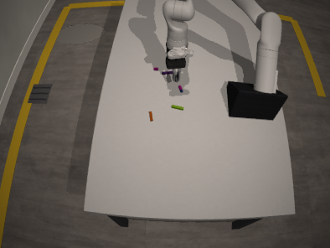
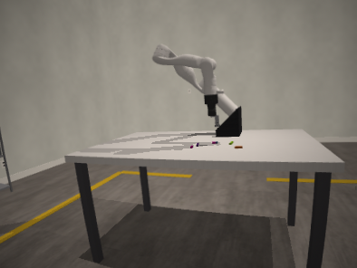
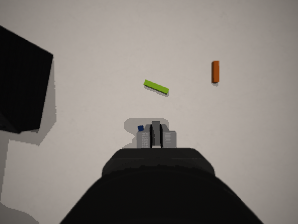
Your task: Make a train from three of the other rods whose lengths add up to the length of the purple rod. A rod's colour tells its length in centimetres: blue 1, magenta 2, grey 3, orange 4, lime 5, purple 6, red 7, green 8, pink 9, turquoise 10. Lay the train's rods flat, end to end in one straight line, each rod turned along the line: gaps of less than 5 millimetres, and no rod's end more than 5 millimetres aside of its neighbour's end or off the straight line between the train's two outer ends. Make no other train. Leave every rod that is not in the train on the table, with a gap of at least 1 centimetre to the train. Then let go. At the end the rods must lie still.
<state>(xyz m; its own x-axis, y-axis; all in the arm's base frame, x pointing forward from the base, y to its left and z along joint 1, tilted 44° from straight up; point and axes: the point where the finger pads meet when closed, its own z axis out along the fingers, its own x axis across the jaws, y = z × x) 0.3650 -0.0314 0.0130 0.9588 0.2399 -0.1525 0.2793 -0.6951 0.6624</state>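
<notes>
Right now the small blue rod is 11 cm below my hand, 3 cm behind it and 1 cm to the right of it. From my hand the other things lie so: purple rod: 11 cm to the right, 11 cm below, 4 cm ahead; then lime rod: 11 cm below, 7 cm to the left, 2 cm behind; then grey rod: 1 cm below.
</notes>
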